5 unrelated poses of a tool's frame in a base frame.
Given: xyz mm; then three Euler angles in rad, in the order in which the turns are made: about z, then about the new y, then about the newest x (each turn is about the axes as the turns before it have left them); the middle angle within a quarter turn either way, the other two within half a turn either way.
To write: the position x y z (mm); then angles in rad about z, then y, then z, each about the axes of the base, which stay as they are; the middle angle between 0 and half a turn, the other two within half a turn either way. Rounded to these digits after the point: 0 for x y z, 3 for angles.
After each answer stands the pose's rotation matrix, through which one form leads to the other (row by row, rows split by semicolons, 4 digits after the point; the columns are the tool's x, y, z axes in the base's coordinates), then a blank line. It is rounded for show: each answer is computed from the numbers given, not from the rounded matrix.
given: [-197, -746, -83, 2.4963, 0.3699, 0.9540]
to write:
[-197, -746, -83, 1.127, 1.001, 1.176]
-0.7449 -0.5835 0.3235; 0.5608 -0.2848 0.7775; -0.3615 0.7606 0.5393

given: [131, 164, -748, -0.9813, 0.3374, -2.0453]
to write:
[131, 164, -748, -1.195, 2.017, 0.758]
0.5246 -0.5435 0.6553; -0.7844 -0.0092 0.6202; -0.3310 -0.8394 -0.4311

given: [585, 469, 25, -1.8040, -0.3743, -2.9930]
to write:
[585, 469, 25, -2.781, 2.740, -1.415]
-0.2151 -0.9747 0.0605; -0.9056 0.1759 -0.3860; 0.3656 -0.1378 -0.9205

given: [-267, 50, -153, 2.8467, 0.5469, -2.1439]
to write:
[-267, 50, -153, -0.944, 2.052, -1.542]
-0.8173 0.5757 0.0256; 0.2482 0.3918 -0.8859; -0.5200 -0.7177 -0.4632

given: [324, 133, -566, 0.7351, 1.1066, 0.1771]
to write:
[324, 133, -566, 0.088, 1.114, 0.538]
0.3321 -0.5433 0.7711; 0.3003 0.8358 0.4596; -0.8942 0.0789 0.4407

